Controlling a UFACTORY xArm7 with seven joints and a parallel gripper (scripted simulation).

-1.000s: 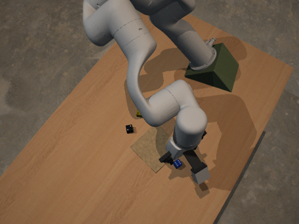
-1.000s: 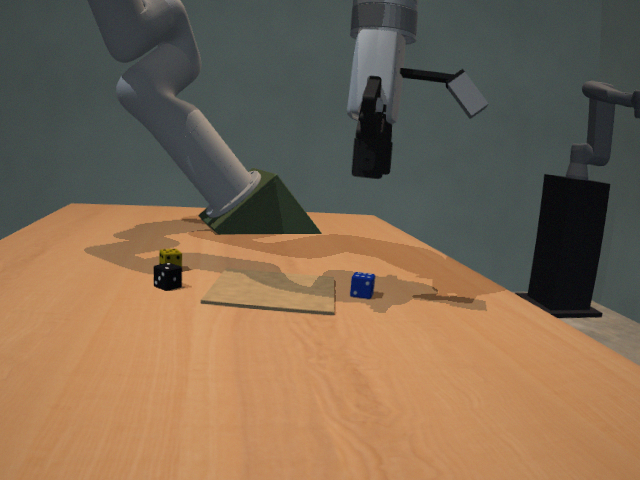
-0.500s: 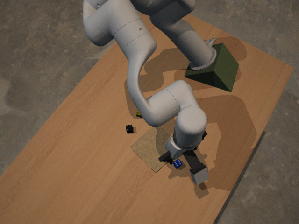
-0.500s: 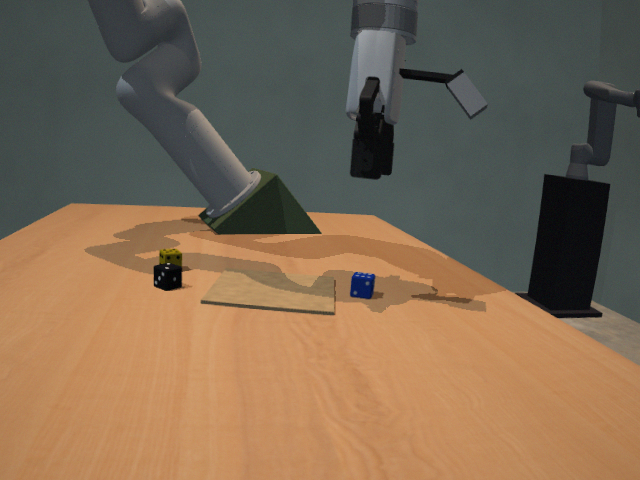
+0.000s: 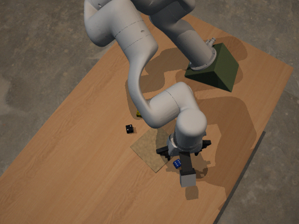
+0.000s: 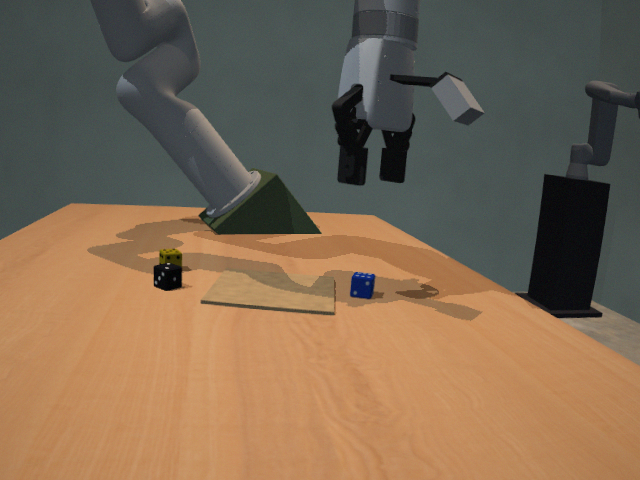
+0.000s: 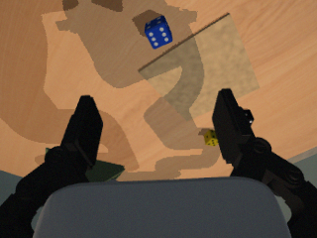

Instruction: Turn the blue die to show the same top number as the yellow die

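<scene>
Now: hand 130 mm above the blue die. Also, from my hand: black die (230 mm to the right, 130 mm below, 10 mm ahead); then yellow die (240 mm to the right, 130 mm below, 70 mm behind); then tan mat (140 mm below, 100 mm to the right).
</scene>
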